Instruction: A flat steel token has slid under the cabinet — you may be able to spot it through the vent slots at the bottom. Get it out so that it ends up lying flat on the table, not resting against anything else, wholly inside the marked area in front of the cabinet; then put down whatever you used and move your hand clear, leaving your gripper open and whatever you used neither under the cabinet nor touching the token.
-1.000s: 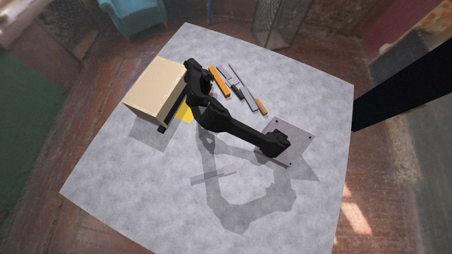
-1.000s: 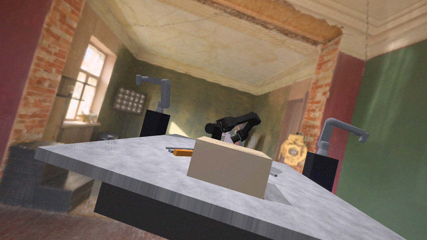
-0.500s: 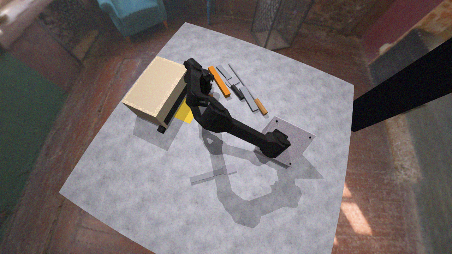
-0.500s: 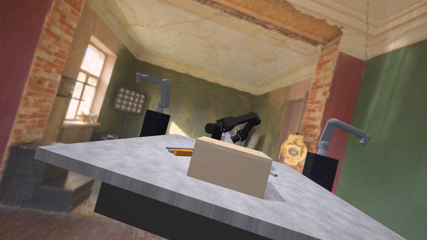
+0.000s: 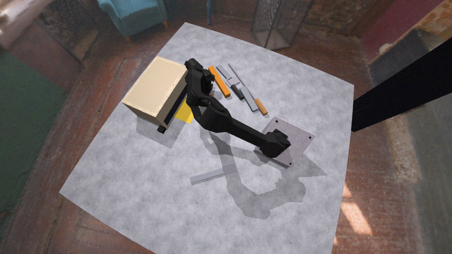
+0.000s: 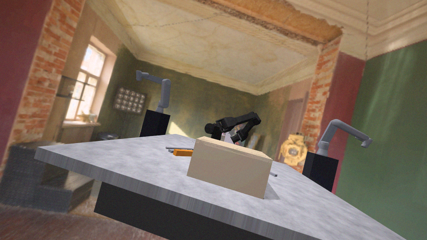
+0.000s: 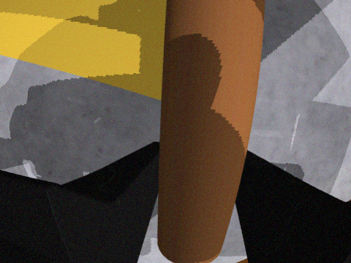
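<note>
Right now my gripper tip is 14 cm to the left of the black-handled tool and 9 cm past it. The rest, counted from my gripper tip: flat grey token (20 cm ahead, 12 cm to the left, 1 cm below); grey bar (20 cm behind, 12 cm to the right); orange bar (13 cm to the right, 1 cm above).
</note>
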